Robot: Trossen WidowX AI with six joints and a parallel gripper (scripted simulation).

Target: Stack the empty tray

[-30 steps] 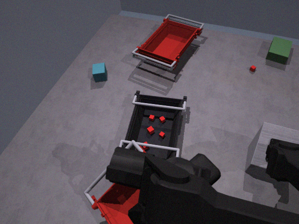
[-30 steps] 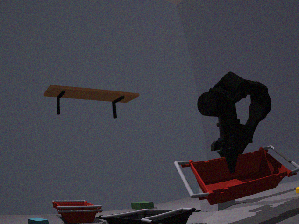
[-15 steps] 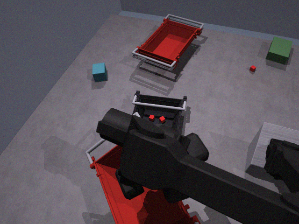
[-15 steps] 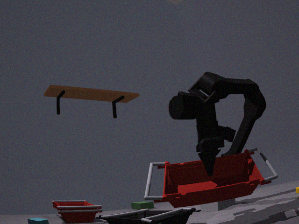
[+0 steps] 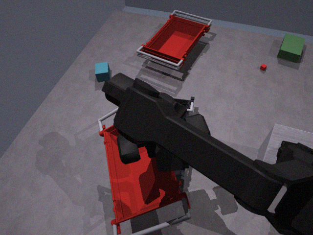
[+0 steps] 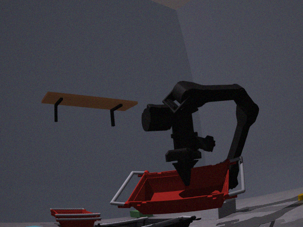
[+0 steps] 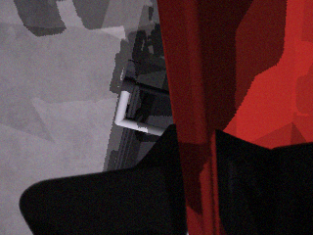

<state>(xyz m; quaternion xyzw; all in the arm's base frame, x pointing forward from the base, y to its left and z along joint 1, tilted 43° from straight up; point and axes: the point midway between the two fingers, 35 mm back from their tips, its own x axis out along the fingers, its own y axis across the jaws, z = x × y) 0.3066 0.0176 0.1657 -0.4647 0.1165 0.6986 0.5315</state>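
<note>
Right now my gripper tip is 6 cm short of the red tray and 4 cm to the right of it. Also, from my gripper tip: teal cube 37 cm ahead, 33 cm to the right, 14 cm below; green cube 33 cm behind, 68 cm to the right, 15 cm below.
</note>
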